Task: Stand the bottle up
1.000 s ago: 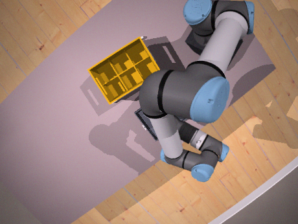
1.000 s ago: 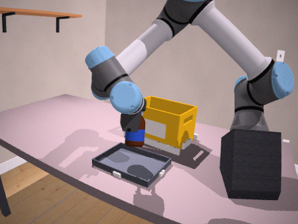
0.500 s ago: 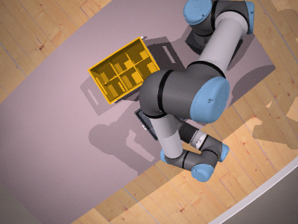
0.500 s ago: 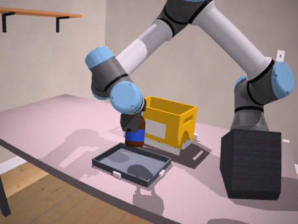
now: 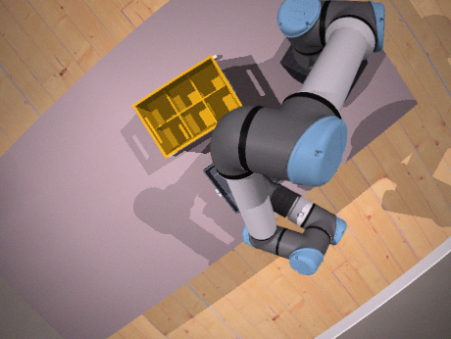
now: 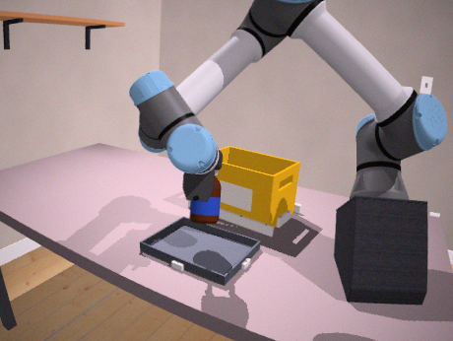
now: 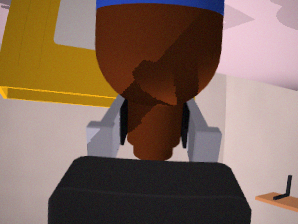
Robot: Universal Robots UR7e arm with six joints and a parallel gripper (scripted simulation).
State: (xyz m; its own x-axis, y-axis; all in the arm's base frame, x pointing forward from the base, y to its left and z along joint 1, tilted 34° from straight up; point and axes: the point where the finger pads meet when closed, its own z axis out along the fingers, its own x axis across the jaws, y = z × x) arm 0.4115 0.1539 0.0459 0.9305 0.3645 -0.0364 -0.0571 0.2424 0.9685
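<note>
Right now the bottle is 10 mm to the left of my hand and 50 mm below it. Round my hand: dark grey tray 10 mm behind, 50 mm to the left, 190 mm below; yellow crate 30 mm behind, 250 mm to the right, 120 mm below.
</note>
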